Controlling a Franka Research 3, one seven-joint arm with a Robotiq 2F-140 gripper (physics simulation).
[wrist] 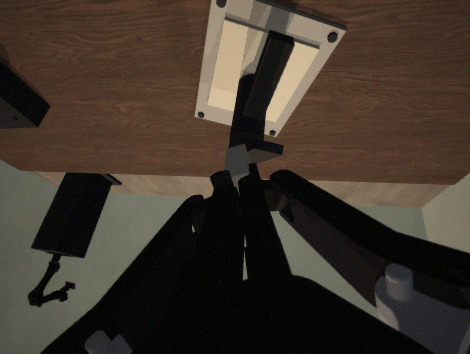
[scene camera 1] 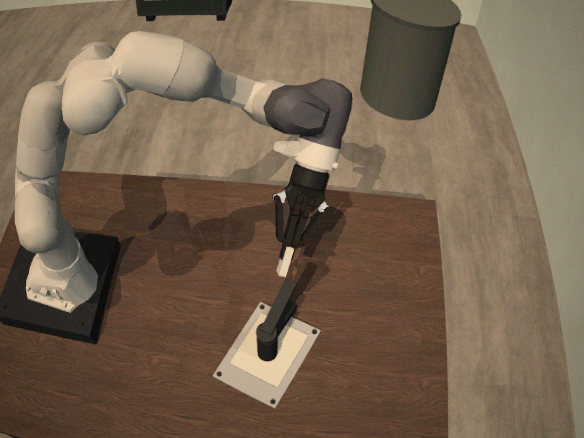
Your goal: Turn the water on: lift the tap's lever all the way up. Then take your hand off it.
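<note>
The tap has a dark upright body (scene camera 1: 267,349) on a pale plate (scene camera 1: 245,391) (wrist: 204,70). Its dark, flat lever (scene camera 1: 278,306) slants upward from the top of the body, with its free end toward my gripper. In the wrist view the lever (wrist: 270,148) shows in small part by the fingertips. The spout (scene camera 1: 289,313) (wrist: 272,70) lies beneath the lever. My gripper (scene camera 1: 285,261) (wrist: 240,160) is shut and empty. Its pale tips are beyond the lever's free end, with a narrow gap between them in the scene view. How high the tips are over the lever is hard to tell.
The tap's plate lies on the brown wooden table (scene camera 1: 380,300) (wrist: 125,100). The arm's black base block (scene camera 1: 106,280) (wrist: 22,102) is at the table's left. A grey-green bin (scene camera 1: 410,65) stands on the floor behind the table.
</note>
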